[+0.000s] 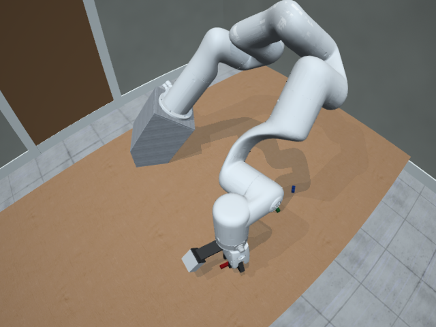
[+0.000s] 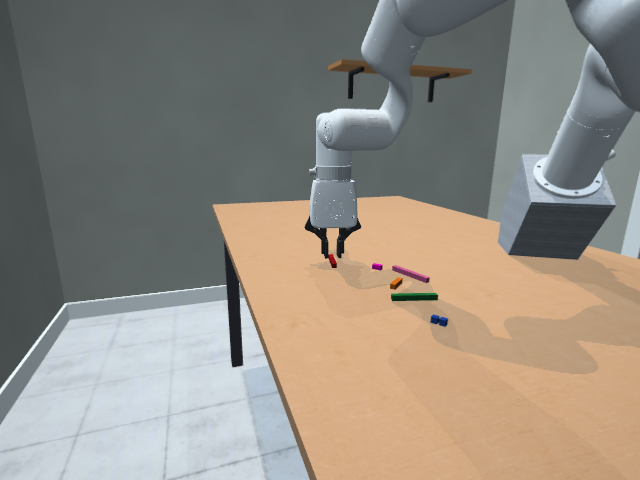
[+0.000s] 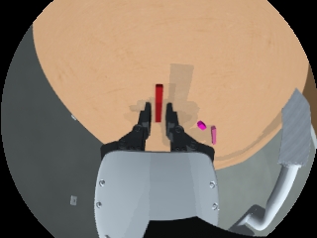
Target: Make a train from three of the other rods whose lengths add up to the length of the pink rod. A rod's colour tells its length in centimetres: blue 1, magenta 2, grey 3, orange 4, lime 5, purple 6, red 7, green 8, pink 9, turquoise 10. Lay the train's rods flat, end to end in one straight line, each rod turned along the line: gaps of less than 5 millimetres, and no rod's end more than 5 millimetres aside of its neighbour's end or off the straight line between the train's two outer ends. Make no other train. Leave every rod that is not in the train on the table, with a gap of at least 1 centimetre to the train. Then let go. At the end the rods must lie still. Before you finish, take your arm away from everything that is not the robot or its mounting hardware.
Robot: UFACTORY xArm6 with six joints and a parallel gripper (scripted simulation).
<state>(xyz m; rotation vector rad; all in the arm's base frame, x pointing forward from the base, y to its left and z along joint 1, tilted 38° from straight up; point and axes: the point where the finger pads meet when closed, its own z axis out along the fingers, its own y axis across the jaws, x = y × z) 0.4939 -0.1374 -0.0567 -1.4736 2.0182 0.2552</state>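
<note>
Right now my hand is 3 cm above the red rod. Round my hand: pink rod (13 cm behind, 12 cm to the left, 3 cm below); orange rod (16 cm to the left, 7 cm behind, 3 cm below); magenta rod (8 cm behind, 7 cm to the left, 3 cm below).
</note>
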